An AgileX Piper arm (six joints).
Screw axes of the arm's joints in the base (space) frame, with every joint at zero. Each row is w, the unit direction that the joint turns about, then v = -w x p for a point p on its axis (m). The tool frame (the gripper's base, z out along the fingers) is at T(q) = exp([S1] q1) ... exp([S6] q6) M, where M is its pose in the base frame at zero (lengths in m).
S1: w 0 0 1 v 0 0 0
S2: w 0 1 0 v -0.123 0 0
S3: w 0 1 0 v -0.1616 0 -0.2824
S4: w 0.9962 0 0.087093 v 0 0.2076 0
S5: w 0 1 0 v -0.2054 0 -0.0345
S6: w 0.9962 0 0.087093 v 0 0.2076 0
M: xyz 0.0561 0 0.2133 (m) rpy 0 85.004 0 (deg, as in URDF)
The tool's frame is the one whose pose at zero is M.
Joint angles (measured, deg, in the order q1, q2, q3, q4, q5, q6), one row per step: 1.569, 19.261, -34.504, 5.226, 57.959, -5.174; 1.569, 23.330, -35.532, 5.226, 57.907, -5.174; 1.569, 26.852, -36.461, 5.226, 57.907, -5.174; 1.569, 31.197, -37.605, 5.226, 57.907, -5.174; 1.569, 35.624, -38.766, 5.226, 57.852, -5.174; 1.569, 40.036, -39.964, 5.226, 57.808, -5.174; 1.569, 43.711, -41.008, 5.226, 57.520, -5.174
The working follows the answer.
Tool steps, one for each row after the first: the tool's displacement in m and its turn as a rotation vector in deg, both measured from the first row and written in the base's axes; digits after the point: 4 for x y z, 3 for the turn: 0.0122, 0.0003, 0.0018, -0.080, 2.988, -0.004; 0.0231, 0.0006, 0.0028, -0.151, 5.580, -0.005; 0.0368, 0.0010, 0.0031, -0.239, 8.780, -0.005; 0.0512, 0.0014, 0.0024, -0.326, 11.990, -0.009; 0.0658, 0.0018, 0.0008, -0.412, 15.159, -0.013; 0.0784, 0.0021, -0.0010, -0.472, 17.502, -0.039
Tool pose at each row, in the base's axes (x y z in m, rotation vector in deg; rounded; the steps above come from the unrounded poses): 0.0454, 0.0083, 0.3047, -6.835, 127.362, 4.477; 0.0576, 0.0086, 0.3065, -6.828, 130.350, 4.612; 0.0685, 0.0089, 0.3075, -6.824, 132.942, 4.729; 0.0822, 0.0093, 0.3078, -6.816, 136.141, 4.875; 0.0966, 0.0097, 0.3071, -6.796, 139.351, 5.020; 0.1112, 0.0101, 0.3055, -6.774, 142.520, 5.165; 0.1238, 0.0104, 0.3037, -6.725, 144.864, 5.264

